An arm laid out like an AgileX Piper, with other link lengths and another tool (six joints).
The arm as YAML. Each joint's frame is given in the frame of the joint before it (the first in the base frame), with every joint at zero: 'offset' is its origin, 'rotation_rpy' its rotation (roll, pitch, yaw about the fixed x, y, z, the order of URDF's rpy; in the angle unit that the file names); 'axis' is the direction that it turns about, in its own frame. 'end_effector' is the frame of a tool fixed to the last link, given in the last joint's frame.
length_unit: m
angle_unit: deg
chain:
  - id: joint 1
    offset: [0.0, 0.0, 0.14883]
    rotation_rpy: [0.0, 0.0, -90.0]
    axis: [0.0, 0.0, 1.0]
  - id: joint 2
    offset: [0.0, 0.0, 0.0]
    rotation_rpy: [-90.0, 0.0, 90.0]
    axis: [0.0, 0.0, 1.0]
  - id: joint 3
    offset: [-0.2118, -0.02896, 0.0]
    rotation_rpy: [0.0, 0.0, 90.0]
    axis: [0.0, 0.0, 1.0]
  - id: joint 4
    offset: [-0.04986, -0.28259, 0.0]
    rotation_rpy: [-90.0, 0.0, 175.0]
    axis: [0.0, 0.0, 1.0]
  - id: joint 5
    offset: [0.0, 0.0, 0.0]
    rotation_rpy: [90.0, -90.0, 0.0]
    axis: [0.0, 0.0, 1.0]
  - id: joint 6
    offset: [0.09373, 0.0, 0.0]
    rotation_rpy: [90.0, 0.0, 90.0]
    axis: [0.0, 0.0, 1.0]
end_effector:
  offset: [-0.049, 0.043, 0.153]
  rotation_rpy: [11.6, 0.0, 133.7]
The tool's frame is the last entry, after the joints.
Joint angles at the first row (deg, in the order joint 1, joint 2, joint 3, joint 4, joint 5, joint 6):
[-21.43 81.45 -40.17 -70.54 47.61 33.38]
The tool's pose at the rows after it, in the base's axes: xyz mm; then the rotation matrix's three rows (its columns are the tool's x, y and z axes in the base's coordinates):
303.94 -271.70 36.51; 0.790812 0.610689 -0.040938; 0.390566 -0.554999 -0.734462; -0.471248 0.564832 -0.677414
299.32 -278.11 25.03; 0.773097 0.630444 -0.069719; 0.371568 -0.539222 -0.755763; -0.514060 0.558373 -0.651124
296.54 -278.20 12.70; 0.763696 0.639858 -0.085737; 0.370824 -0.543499 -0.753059; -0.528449 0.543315 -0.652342
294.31 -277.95 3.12; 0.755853 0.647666 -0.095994; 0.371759 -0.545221 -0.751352; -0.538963 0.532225 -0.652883
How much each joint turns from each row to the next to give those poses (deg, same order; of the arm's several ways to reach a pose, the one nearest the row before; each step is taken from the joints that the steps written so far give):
[0.00 3.41 0.05 -5.88 2.28 5.07]
[0.00 3.40 0.00 -3.67 1.40 3.02]
[0.00 2.37 0.00 -1.01 0.11 1.57]
[0.00 1.79 0.09 -0.93 0.00 1.33]

